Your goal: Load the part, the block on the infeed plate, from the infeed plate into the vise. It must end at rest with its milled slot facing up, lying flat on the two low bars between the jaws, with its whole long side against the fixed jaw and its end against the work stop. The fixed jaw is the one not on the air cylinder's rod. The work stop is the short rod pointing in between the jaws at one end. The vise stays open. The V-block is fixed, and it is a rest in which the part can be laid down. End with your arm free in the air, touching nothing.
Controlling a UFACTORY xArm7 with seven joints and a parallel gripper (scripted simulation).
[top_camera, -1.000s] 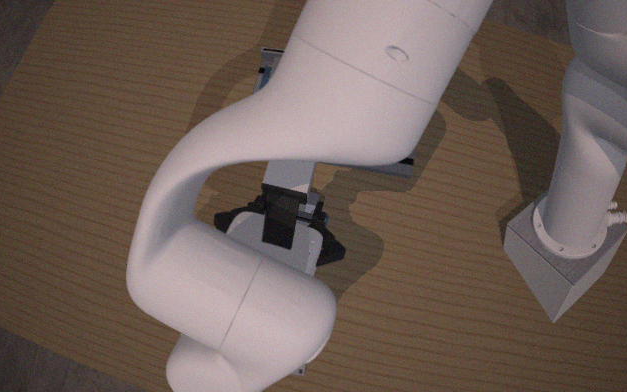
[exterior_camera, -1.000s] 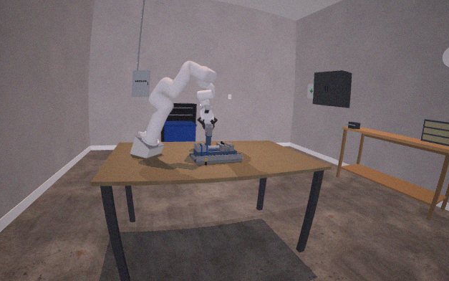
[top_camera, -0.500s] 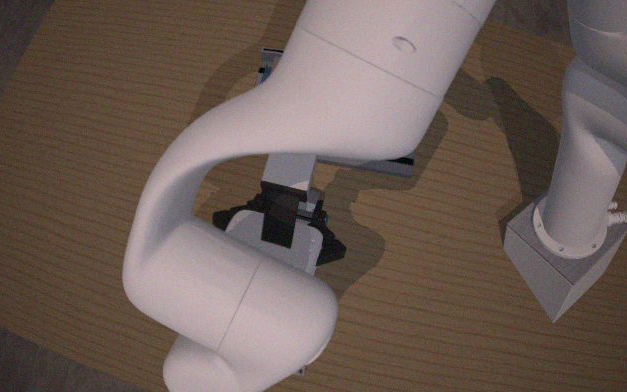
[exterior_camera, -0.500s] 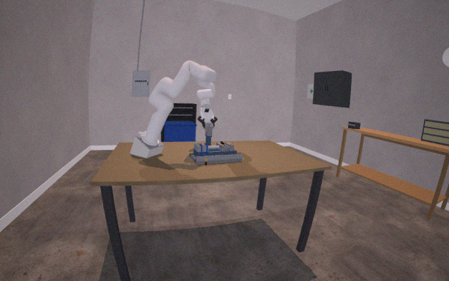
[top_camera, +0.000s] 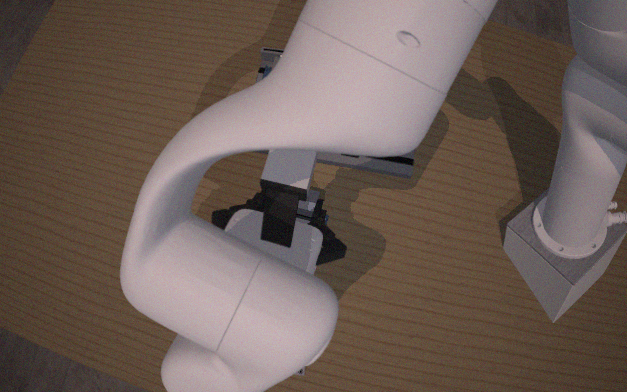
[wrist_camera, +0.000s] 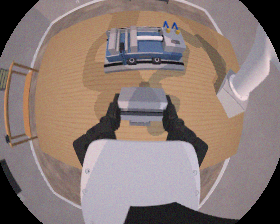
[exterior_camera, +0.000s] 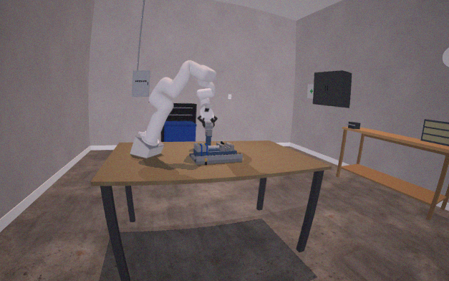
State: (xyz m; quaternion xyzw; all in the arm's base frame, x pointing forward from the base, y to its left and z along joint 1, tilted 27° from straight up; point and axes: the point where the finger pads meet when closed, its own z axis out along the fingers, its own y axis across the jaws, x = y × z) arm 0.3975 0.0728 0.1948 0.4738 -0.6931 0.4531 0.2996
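Now: the part right at my hand. Round my hand: work stop post 2 cm ahead, 16 cm to the right, 13 cm below; work stop 1 cm ahead, 18 cm to the right, 10 cm below; moving jaw 3 cm behind, 22 cm to the right, 11 cm below.
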